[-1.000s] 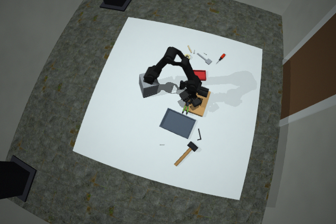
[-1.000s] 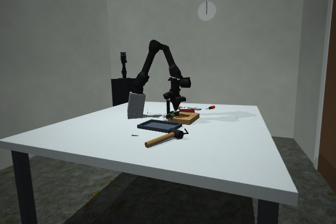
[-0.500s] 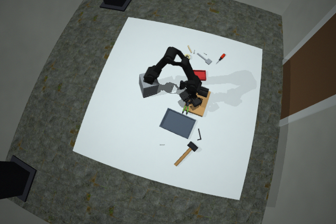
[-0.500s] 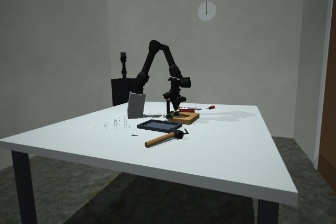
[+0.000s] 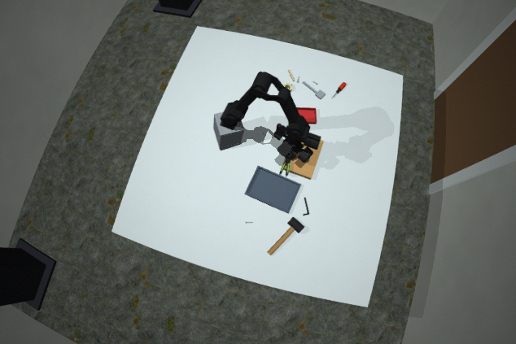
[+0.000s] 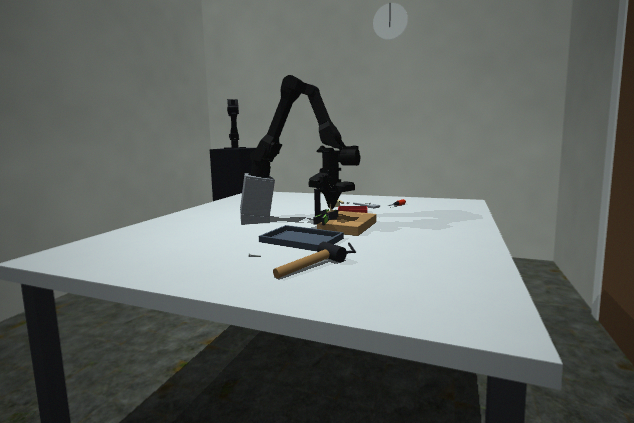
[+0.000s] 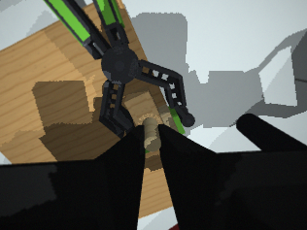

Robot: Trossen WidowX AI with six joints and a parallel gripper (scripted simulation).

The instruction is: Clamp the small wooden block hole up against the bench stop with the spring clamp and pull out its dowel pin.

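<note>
Right now my hand is 40 mm above the dowel pin. Round my hand: dark tray: 190 mm to the right, 90 mm below, 20 mm behind; then wooden board: 80 mm below, 60 mm ahead, 10 mm to the left; then small wooden block: 60 mm below.
</note>
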